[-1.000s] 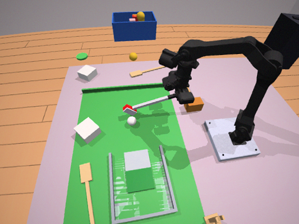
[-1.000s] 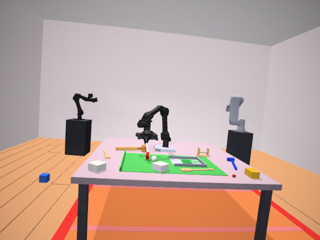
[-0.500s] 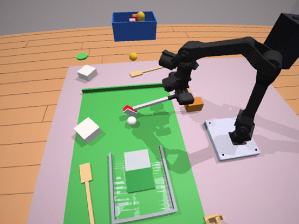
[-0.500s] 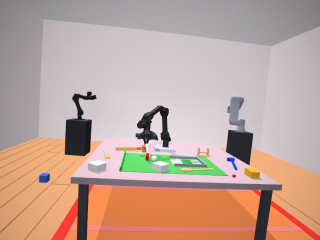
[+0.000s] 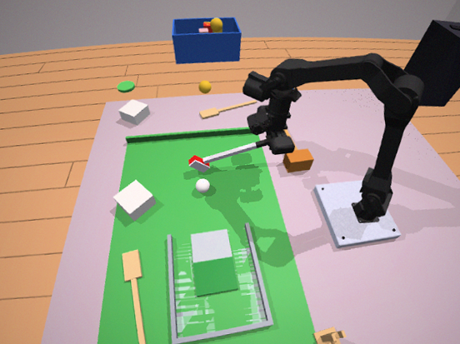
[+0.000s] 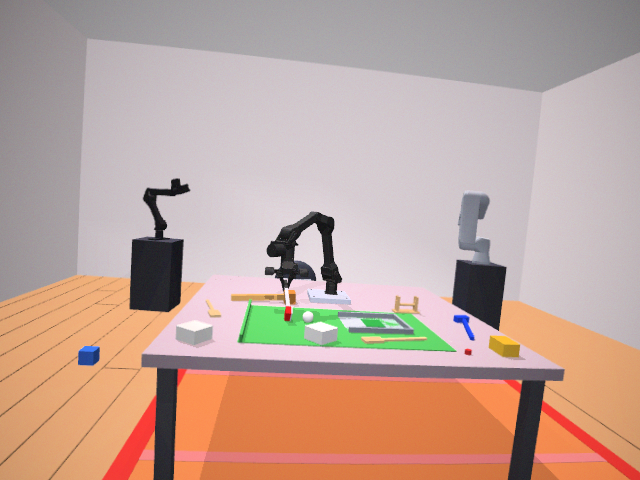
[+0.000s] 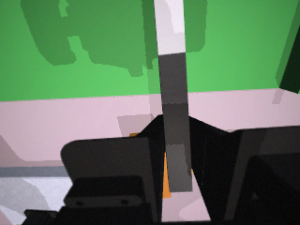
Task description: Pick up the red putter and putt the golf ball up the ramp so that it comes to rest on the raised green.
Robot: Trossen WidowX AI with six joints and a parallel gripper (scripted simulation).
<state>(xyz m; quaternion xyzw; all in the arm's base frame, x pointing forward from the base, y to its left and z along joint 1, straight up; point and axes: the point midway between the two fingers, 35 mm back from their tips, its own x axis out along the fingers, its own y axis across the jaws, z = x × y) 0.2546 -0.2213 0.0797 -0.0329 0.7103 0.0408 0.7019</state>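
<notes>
My gripper tip is 120 mm short of the red putter and 20 mm to the right of it. Also, from my gripper tip: white golf ball 220 mm ahead, 100 mm to the left, 50 mm below; then dark green wall 250 mm ahead, 130 mm to the right, 60 mm below.
</notes>
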